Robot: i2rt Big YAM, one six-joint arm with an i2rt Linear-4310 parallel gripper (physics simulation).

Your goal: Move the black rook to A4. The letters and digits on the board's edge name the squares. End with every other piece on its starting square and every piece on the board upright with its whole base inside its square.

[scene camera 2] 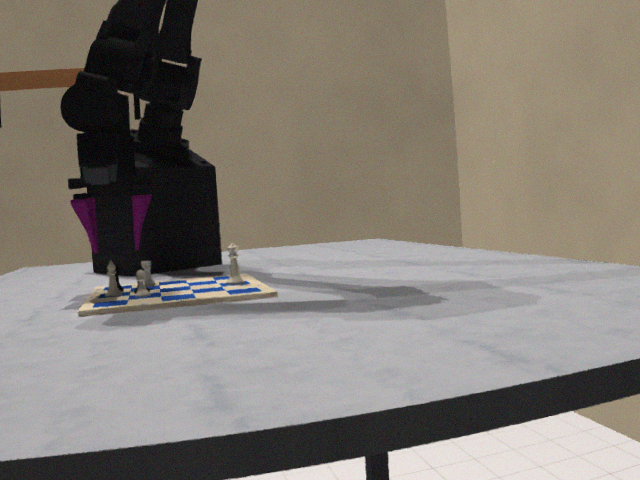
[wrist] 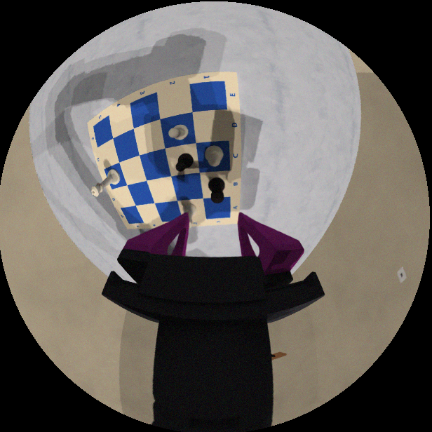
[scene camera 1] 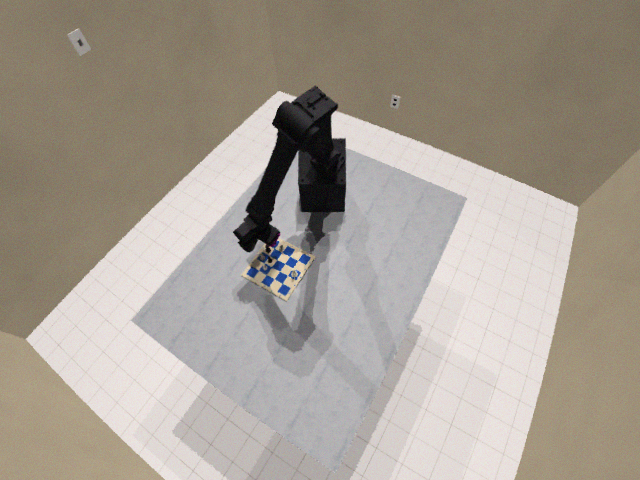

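Seen in the pictures: gripper, between the fingertips: (scene camera 2: 116, 251) (scene camera 1: 269, 242); arm's base, origin of its link: (scene camera 2: 157, 147) (scene camera 1: 327, 159).
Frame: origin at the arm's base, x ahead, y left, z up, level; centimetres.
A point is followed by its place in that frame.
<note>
The black rook (scene camera 1: 268, 250) @(z -21.7, x 38.3, y -3.3 cm) (wrist: 216, 186) appears to be the wide-topped dark piece upright on B1. My gripper (scene camera 2: 116, 251) @(z -17.7, x 36.7, y -3.5 cm) (wrist: 213, 217) is partly open with nothing between its magenta fingers; its tips are above the pieces, near the board's A edge. The board (scene camera 1: 286, 298) @(z -22.8, x 50.1, y 15.4 cm) (scene camera 2: 178, 305) @(z -23.2, x 51.9, y 5.0 cm) (wrist: 238, 100) is blue and cream. Its A4 square (wrist: 149, 214) is cream, with no piece on it. In scene camera 2 the rook is largely hidden behind a white bishop.
A second black piece (scene camera 1: 269, 259) @(z -20.8, x 41.6, y 0.2 cm) (wrist: 185, 161) stands on C2. The white bishop (scene camera 2: 112, 280) @(z -20.9, x 42.5, y -3.4 cm) (wrist: 214, 155) is on C1, a white pawn (scene camera 2: 140, 283) @(z -21.2, x 45.3, y 0.4 cm) (wrist: 177, 132) on D2, a white rook (scene camera 2: 146, 273) @(z -21.1, x 34.4, y 0.0 cm) (wrist: 189, 212) on A2, and a tall white piece (scene camera 2: 234, 264) @(z -20.3, x 40.8, y 11.9 cm) (wrist: 112, 176) on C5.
</note>
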